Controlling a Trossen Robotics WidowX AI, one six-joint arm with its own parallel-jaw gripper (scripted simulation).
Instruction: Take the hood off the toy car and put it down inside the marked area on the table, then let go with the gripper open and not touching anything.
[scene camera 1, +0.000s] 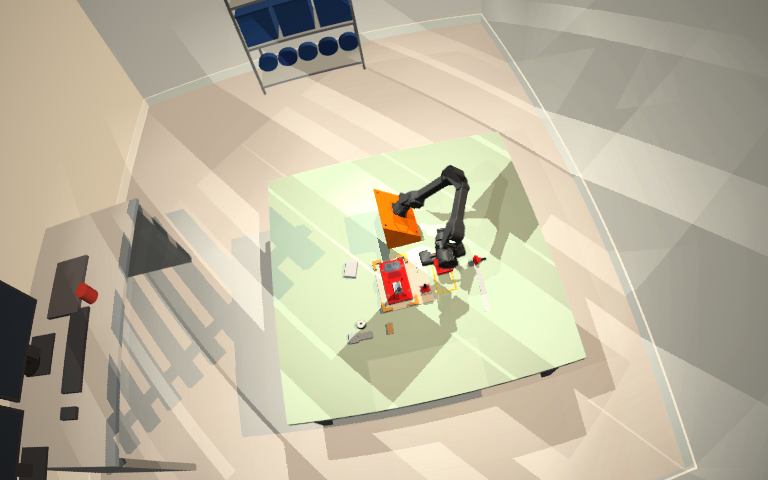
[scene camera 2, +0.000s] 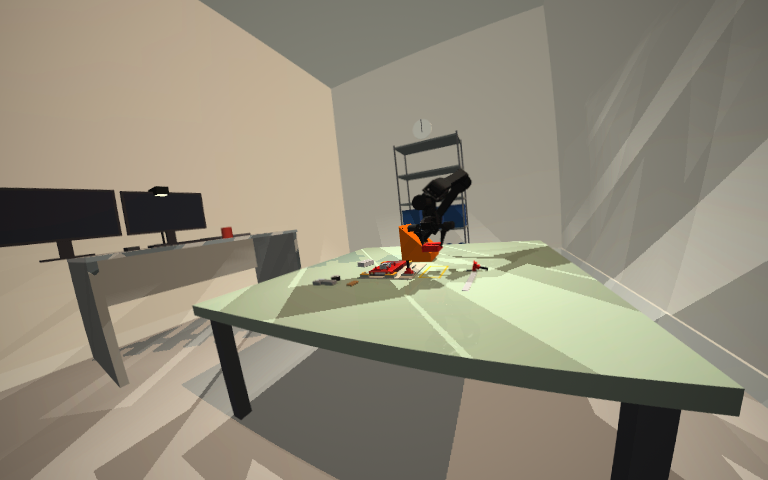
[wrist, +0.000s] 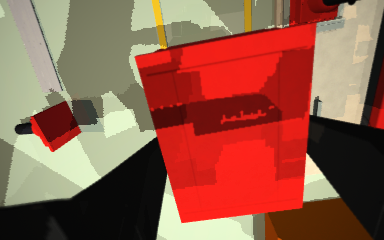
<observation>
My gripper (wrist: 228, 132) holds a hood (wrist: 231, 114). I also see a red toy car (scene camera 1: 393, 271).
</observation>
